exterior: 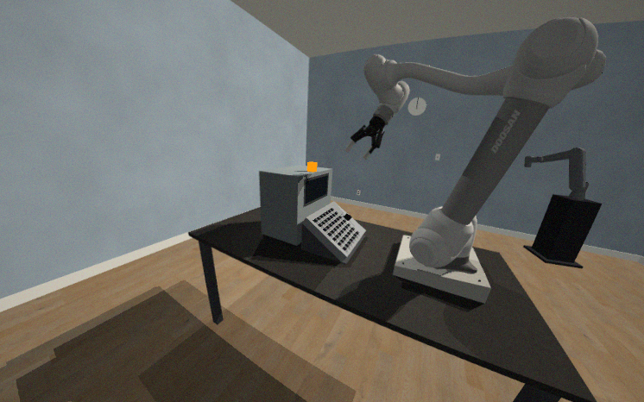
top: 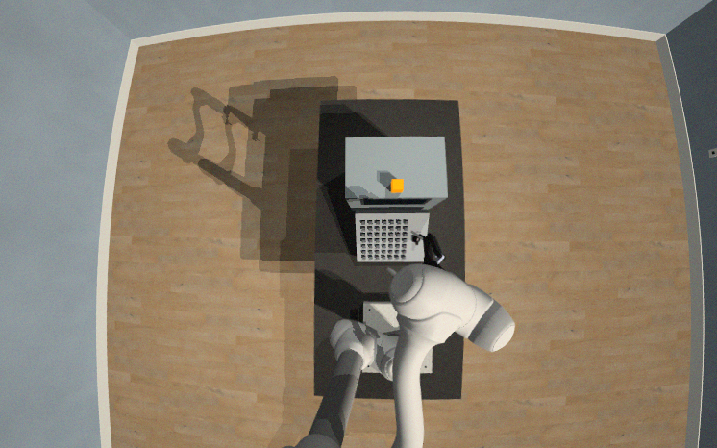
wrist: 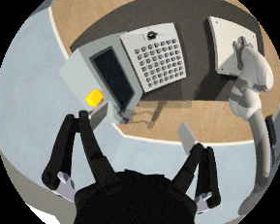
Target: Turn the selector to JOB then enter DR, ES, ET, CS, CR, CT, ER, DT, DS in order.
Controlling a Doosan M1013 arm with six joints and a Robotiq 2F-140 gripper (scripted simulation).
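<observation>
The key is 30 mm ahead of my hand, 70 mm to the left of it and 420 mm below it. From my hand the other things lie so: sloped keypad 70 mm ahead, 20 mm to the right, 440 mm below; then black selector knob 30 mm ahead, 130 mm to the right, 390 mm below.
</observation>
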